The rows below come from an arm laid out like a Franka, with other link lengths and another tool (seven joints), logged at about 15 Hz.
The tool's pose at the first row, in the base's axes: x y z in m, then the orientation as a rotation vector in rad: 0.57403 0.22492 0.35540 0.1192 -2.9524 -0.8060
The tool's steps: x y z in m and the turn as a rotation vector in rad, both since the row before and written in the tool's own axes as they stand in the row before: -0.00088 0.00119 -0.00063 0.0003 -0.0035 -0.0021; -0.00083 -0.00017 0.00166 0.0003 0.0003 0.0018; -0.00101 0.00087 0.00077 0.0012 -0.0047 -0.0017; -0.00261 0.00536 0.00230 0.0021 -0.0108 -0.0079; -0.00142 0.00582 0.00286 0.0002 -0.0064 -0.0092; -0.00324 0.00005 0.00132 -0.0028 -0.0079 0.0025; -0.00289 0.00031 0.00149 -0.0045 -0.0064 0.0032; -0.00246 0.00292 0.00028 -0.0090 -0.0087 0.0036; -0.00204 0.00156 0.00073 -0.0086 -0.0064 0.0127; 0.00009 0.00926 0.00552 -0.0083 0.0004 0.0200; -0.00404 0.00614 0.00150 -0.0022 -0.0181 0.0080; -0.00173 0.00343 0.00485 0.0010 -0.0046 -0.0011; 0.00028 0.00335 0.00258 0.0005 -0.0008 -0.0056; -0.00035 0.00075 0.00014 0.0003 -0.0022 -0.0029; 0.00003 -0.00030 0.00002 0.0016 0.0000 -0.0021
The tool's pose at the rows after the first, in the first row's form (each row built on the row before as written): 0.57490 0.22571 0.35650 0.1211 -2.9562 -0.8069; 0.57558 0.22648 0.35494 0.1186 -2.9557 -0.8061; 0.57646 0.22771 0.35467 0.1195 -2.9609 -0.8059; 0.57855 0.23372 0.35529 0.1274 -2.9733 -0.8070; 0.57937 0.24029 0.35573 0.1389 -2.9810 -0.8097; 0.58250 0.24132 0.35454 0.1321 -2.9867 -0.8161; 0.58526 0.24261 0.35336 0.1248 -2.9901 -0.8245; 0.58750 0.24547 0.35458 0.1158 -2.9934 -0.8402; 0.58940 0.24734 0.35475 0.0940 -2.9928 -0.8538; 0.58860 0.25809 0.35495 0.0639 -2.9843 -0.8641; 0.59238 0.26427 0.35688 0.0443 -2.9981 -0.8718; 0.59391 0.26982 0.35461 0.0440 -3.0031 -0.8717; 0.59350 0.27402 0.35423 0.0521 -3.0054 -0.8717; 0.59383 0.27474 0.35451 0.0556 -3.0083 -0.8721; 0.59381 0.27450 0.35433 0.0588 -3.0095 -0.8699
